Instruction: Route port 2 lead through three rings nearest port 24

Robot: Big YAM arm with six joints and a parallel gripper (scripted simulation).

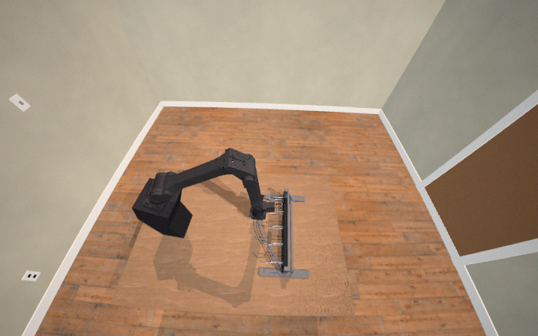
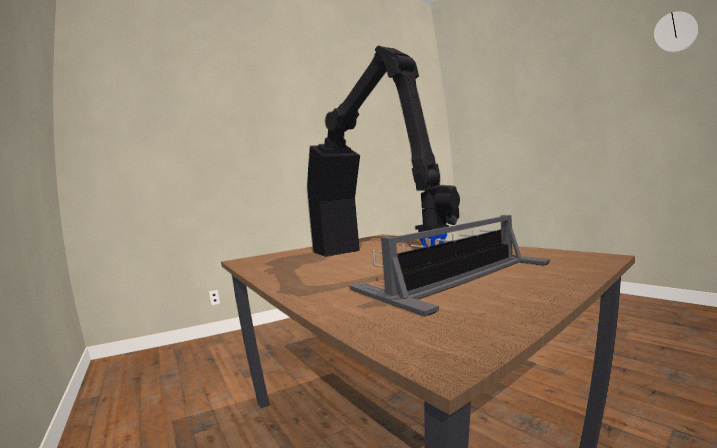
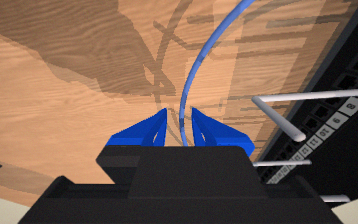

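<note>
Right now my hand is 19 cm short of the grey rack, 5 cm to the left of it and 3 cm below it.
</note>
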